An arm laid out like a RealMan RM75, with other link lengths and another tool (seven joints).
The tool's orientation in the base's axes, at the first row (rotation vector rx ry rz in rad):
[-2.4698 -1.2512 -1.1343]
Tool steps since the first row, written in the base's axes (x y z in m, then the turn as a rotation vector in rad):
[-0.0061 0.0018 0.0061 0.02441 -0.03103 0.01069]
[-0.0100 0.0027 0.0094 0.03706 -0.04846 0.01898]
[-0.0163 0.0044 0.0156 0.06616 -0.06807 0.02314]
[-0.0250 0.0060 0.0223 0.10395 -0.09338 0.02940]
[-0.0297 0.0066 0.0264 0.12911 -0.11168 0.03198]
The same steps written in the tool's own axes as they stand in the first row. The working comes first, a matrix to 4 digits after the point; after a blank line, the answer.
The tool's axes in the first row as the columns of a matrix, in the base's axes (used below as rounded here):
[0.3664 0.7430 0.5601]
[0.6300 -0.6410 0.4383]
[0.6847 0.1923 -0.7030]

[0.0031 -0.0045 -0.0069 -0.00329 0.04008 -0.00744]
[0.0045 -0.0074 -0.0110 -0.00396 0.06225 -0.01383]
[0.0075 -0.0119 -0.0182 -0.00280 0.09724 -0.00905]
[0.0099 -0.0181 -0.0270 -0.00061 0.14275 -0.00337]
[0.0114 -0.0212 -0.0323 -0.00116 0.17367 0.00088]

